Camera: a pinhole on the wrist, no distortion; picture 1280 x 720 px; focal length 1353.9 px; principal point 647.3 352.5 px. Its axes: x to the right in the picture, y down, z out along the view. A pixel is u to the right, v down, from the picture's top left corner.
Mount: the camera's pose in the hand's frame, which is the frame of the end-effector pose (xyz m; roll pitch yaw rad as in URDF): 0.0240 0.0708 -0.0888 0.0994 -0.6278 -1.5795
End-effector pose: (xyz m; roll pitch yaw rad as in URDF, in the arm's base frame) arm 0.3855 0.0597 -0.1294 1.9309 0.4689 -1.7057
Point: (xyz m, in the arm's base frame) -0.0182 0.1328 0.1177
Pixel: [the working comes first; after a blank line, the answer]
In the camera's frame: 0.0143 -0.1057 0.4938

686 63
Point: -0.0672 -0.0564 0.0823
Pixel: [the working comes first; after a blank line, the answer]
In the camera's frame: -0.0351 0.0857 0.5130

555 579
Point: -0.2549 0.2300 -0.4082
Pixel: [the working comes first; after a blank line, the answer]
In the camera's frame: 0.5590 0.0875 0.5830

outside the picture
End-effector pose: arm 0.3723 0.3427 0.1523 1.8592 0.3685 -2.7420
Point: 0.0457 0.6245 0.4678
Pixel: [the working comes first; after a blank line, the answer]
In the camera's frame: -0.1046 0.0884 0.5097

370 587
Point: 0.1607 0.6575 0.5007
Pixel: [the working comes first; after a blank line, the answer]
In the camera's frame: -0.0971 -0.0353 0.5038

386 258
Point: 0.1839 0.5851 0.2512
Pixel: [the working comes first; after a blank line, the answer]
In the camera's frame: 0.0942 0.0479 0.3472

1015 539
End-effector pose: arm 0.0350 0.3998 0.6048 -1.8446 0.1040 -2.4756
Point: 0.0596 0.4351 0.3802
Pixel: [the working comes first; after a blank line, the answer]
In the camera's frame: -0.0413 -0.0228 0.2041

373 201
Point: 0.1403 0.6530 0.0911
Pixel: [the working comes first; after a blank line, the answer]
In the camera's frame: -0.3265 -0.1754 0.3856

outside the picture
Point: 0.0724 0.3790 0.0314
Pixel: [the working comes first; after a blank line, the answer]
In the camera's frame: -0.2146 0.0649 0.4995

66 528
